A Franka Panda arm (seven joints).
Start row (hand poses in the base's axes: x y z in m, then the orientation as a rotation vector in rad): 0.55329 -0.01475 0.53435 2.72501 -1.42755 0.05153
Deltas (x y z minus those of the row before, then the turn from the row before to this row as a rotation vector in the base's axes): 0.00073 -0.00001 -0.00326 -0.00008 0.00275 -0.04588; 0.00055 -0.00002 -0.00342 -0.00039 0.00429 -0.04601; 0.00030 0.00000 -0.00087 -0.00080 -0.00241 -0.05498; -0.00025 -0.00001 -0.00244 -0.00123 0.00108 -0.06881; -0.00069 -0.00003 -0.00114 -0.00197 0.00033 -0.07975; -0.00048 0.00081 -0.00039 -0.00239 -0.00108 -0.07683; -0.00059 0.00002 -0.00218 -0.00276 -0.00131 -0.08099; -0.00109 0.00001 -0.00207 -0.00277 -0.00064 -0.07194; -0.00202 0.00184 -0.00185 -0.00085 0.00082 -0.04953
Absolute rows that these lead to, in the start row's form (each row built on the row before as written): 0.55402 -0.01476 0.53109 2.68987 -1.48858 0.04551; 0.55457 -0.01478 0.52767 2.65247 -1.54836 0.03761; 0.55487 -0.01478 0.52680 2.60872 -1.62073 0.03845; 0.55462 -0.01479 0.52436 2.54947 -1.70814 0.03428; 0.55393 -0.01482 0.52322 2.47722 -1.80689 0.03105; 0.55345 -0.01401 0.52283 2.40435 -1.89954 0.03007; 0.55286 -0.01399 0.52065 2.32381 -1.99408 0.02943; 0.55177 -0.01398 0.51858 2.24881 -2.07488 0.02852; 0.54975 -0.01214 0.51673 2.19561 -2.12881 0.02536
